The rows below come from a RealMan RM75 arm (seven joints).
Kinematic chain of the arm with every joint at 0, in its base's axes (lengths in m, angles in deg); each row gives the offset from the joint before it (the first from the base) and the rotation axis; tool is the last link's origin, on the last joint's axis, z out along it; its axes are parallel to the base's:
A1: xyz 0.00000 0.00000 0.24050 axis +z
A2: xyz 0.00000 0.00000 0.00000 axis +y
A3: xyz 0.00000 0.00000 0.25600 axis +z
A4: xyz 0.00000 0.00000 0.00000 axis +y
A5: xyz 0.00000 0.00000 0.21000 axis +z
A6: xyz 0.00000 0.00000 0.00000 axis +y
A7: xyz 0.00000 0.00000 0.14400 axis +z
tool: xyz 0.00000 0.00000 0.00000
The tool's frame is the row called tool.
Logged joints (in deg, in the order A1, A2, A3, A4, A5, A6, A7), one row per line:
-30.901, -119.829, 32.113, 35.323, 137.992, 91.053, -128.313
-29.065, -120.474, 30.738, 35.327, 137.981, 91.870, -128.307
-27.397, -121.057, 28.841, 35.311, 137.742, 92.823, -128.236
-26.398, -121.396, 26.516, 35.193, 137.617, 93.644, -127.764
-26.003, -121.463, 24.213, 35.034, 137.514, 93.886, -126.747
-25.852, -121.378, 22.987, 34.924, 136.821, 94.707, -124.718
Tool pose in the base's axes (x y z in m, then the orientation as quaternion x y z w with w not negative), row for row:
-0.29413, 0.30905, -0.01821, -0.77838, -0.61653, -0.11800, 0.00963
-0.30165, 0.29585, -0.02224, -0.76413, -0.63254, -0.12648, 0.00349
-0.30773, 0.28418, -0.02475, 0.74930, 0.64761, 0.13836, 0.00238
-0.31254, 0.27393, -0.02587, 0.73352, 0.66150, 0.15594, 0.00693
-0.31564, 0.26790, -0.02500, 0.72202, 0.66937, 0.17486, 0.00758
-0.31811, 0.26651, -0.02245, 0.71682, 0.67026, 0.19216, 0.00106
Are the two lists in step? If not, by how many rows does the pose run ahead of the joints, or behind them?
The pose runs 1 row behind the joints: the pose in row i belongs to the joints in row i - 1.
